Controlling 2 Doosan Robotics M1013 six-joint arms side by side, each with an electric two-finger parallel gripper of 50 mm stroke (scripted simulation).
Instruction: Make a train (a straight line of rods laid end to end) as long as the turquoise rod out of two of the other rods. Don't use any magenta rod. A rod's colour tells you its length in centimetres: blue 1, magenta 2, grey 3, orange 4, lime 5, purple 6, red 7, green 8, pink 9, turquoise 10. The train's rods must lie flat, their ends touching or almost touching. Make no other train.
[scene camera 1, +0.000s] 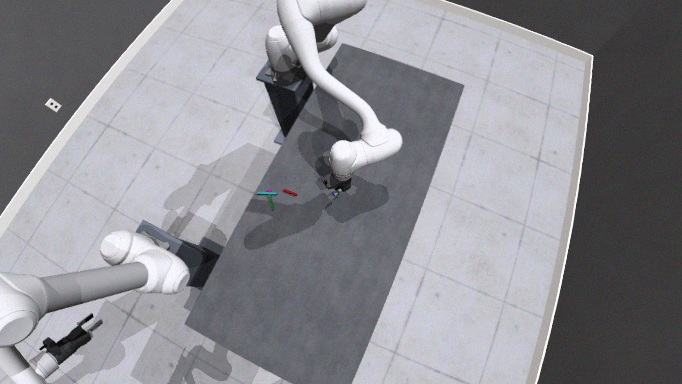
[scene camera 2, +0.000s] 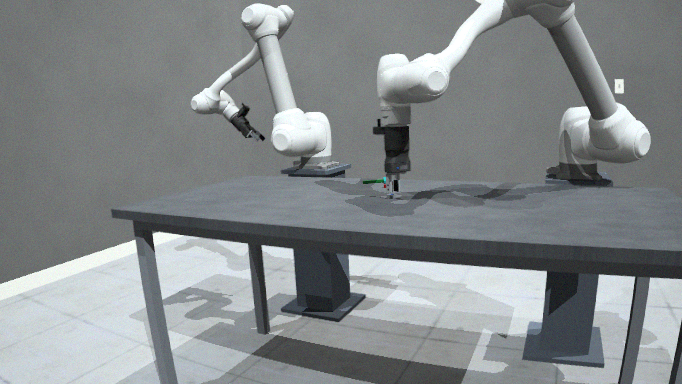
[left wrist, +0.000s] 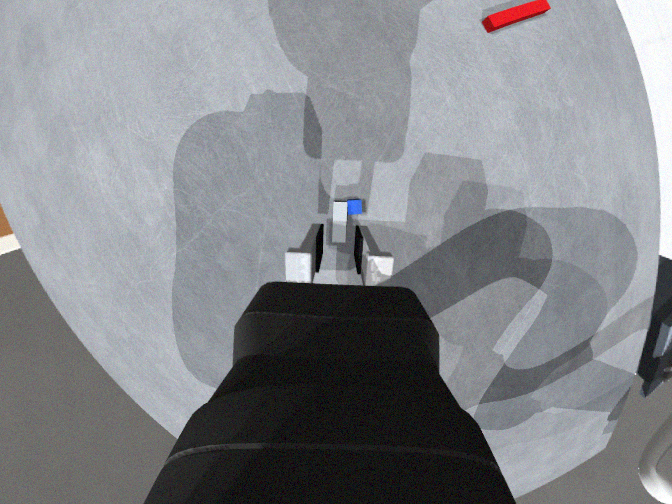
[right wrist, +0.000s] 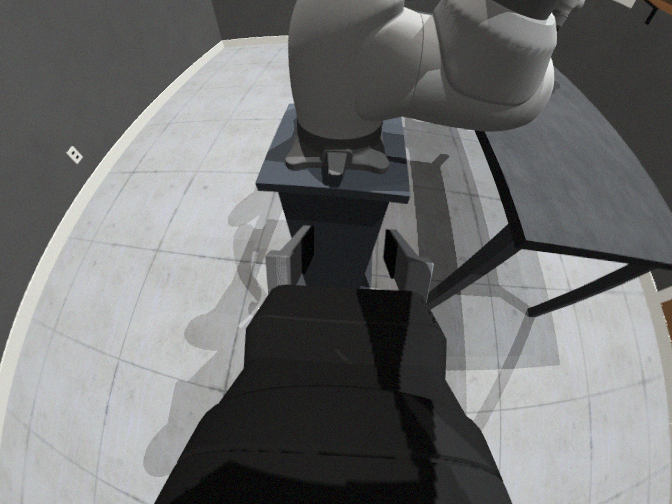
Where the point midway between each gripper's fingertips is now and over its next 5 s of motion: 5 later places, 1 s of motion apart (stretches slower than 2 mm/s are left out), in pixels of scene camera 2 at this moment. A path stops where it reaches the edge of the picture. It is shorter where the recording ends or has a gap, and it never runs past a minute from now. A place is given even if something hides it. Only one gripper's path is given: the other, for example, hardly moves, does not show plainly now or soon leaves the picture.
My left gripper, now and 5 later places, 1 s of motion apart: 393, 191; 393, 196; 392, 178; 381, 164; 350, 160; 346, 166
